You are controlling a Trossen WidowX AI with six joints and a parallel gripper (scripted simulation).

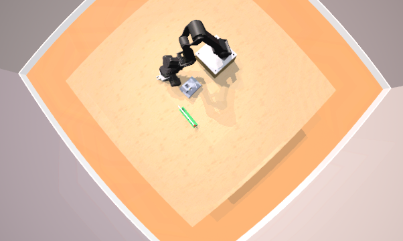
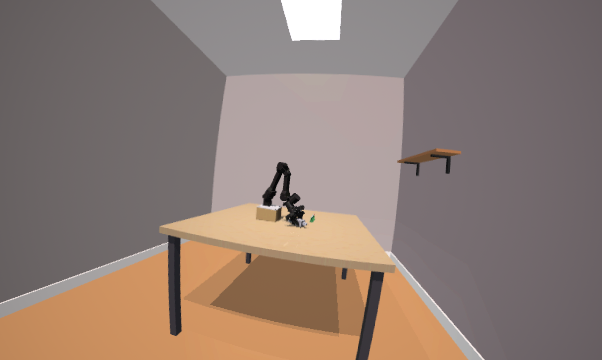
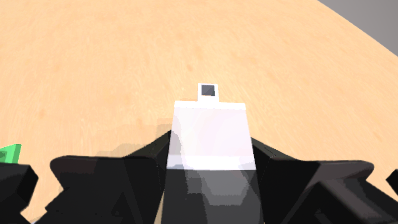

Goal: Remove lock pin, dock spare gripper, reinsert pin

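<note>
My gripper tip is now 5 cm past the socket, 16 cm to the right of it and 3 cm below it. The rest, counted from my gripper tip: green pin holder 8 cm ahead, 27 cm to the left, 1 cm above; spare gripper 1 cm behind, 1 cm above.
</note>
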